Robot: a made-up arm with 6 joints.
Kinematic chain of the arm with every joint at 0, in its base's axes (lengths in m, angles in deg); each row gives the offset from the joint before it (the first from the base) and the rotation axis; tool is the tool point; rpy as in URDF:
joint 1: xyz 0 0.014 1.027 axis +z
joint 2: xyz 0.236 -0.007 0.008 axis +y
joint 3: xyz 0.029 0 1.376 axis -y
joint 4: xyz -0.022 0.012 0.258 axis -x
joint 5: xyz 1.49 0.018 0 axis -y
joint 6: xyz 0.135 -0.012 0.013 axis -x
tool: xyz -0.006 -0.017 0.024 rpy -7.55 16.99 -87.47
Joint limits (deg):
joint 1: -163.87..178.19
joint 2: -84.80..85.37
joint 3: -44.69..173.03
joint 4: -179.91..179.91
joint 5: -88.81..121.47
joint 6: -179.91..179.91
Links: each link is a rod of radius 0.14 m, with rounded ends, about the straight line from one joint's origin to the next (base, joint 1, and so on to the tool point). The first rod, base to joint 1, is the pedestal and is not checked.
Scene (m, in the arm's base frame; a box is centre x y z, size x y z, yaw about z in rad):
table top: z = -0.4
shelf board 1: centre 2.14 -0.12 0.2 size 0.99 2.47 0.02 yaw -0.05
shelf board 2: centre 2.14 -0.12 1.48 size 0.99 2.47 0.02 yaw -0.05
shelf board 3: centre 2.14 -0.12 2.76 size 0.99 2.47 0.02 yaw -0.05
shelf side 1: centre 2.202 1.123 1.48 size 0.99 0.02 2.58 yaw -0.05
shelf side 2: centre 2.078 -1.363 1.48 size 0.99 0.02 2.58 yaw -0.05
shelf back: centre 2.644 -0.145 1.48 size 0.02 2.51 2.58 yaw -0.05
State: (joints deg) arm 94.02 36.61 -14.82 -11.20 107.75 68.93
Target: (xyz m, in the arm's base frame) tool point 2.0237 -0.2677 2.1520
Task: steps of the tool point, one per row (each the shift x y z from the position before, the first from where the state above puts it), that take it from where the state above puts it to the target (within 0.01 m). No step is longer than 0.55 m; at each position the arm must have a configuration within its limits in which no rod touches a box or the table.
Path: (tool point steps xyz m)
1: 0.4981 -0.1023 0.1630
2: 0.4390 -0.2208 0.1501
3: 0.3508 -0.3140 0.1358
4: 0.2441 -0.3763 0.1208
5: 0.1293 -0.4040 0.1046
6: 0.0168 -0.3976 0.0880
7: -0.0832 -0.3610 0.0712
8: -0.1632 -0.3011 0.0535
9: 0.2495 -0.0207 0.0449
10: 0.2541 -0.0129 0.0000
11: 0.2506 -0.0041 -0.0448

